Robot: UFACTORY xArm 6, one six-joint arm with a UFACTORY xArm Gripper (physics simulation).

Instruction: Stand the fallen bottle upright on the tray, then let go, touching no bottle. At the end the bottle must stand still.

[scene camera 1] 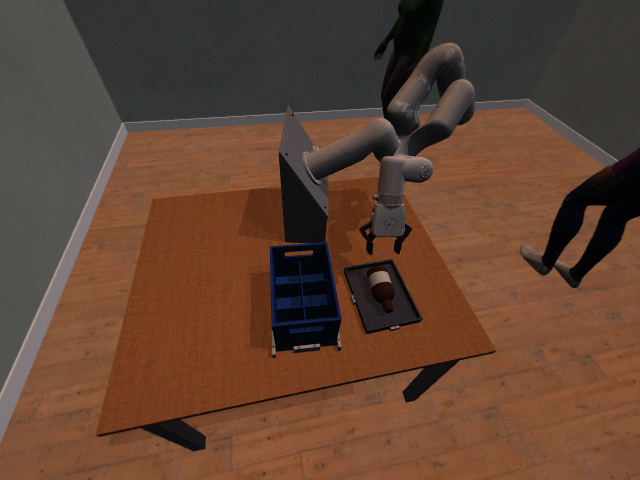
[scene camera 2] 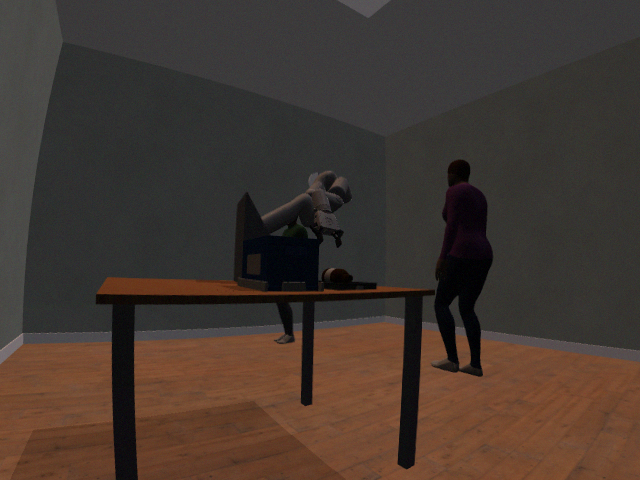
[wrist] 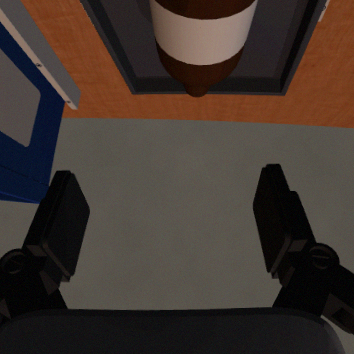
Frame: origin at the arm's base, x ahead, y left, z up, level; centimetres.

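Where they show: gripper, fingertip midpoint: (scene camera 1: 383,253) (scene camera 2: 330,244) (wrist: 168,187); arm's base, origin of the base link: (scene camera 1: 311,168) (scene camera 2: 259,228).
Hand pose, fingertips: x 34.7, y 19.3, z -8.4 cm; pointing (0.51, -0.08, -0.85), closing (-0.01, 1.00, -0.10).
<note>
Things, the pixels of their top centre, and the offset from my fingertips. Level surfaces: height alone.
- brown bottle, middle of its top: (wrist: 197,73) (scene camera 1: 384,284) (scene camera 2: 339,268) dx +5.5, dy +1.1, dz -10.1 cm
- dark tray, middle of its top: (wrist: 200,15) (scene camera 1: 381,291) (scene camera 2: 338,281) dx +4.9, dy +1.1, dz -15.4 cm
- blue crate, middle of its top: (scene camera 1: 302,279) (scene camera 2: 278,240) dx +6.9, dy -26.4, dz -0.5 cm
- wooden table, its level: dz -18.0 cm
A brown bottle (scene camera 1: 381,285) (scene camera 2: 337,275) (wrist: 202,37) with a white label lies on its side on the dark tray (scene camera 1: 358,305) (scene camera 2: 369,285) (wrist: 115,61). In the scene camera 1 view its neck points toward the front edge of the table and its base toward the back of the tray. My gripper (scene camera 1: 383,249) (scene camera 2: 329,241) (wrist: 168,187) is open with nothing between its fingers. It hangs above and behind the base end of the bottle, apart from it. The upper part of the wrist view shows part of the bottle, with its neck toward the fingers.
A blue crate (scene camera 1: 306,322) (scene camera 2: 292,262) (wrist: 47,137) with empty compartments stands left of the tray on the wooden table (scene camera 1: 196,330) (scene camera 2: 170,289). Light brackets sit at its front foot. The grey mounting plate (scene camera 1: 305,206) (scene camera 2: 241,232) rises behind it. Two people stand beyond the table.
</note>
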